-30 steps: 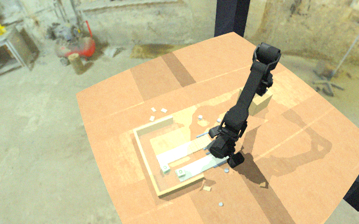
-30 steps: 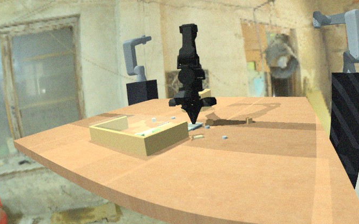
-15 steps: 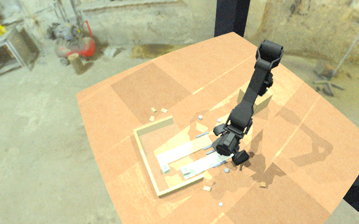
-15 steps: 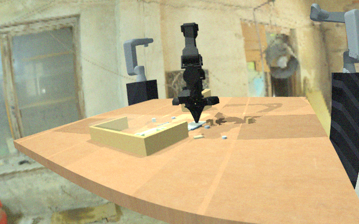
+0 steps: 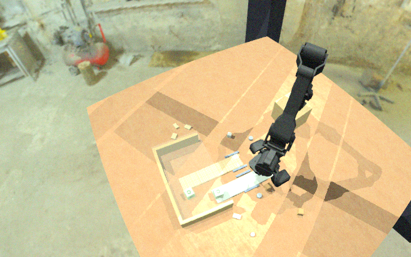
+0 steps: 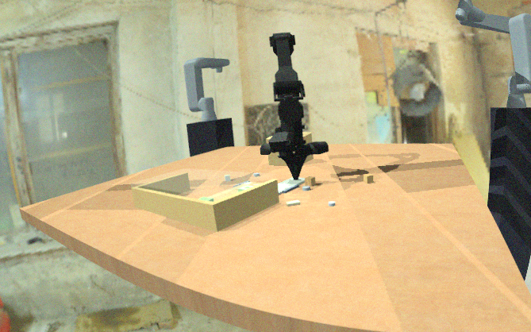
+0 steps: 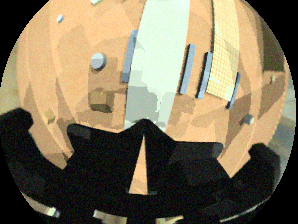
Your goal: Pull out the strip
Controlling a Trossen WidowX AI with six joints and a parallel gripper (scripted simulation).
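Right now the strip is 90 mm ahead of my gripper tip and 30 mm to the right of it. The rest, counted from my gripper tip: white cube (20 mm behind, 220 mm to the right).
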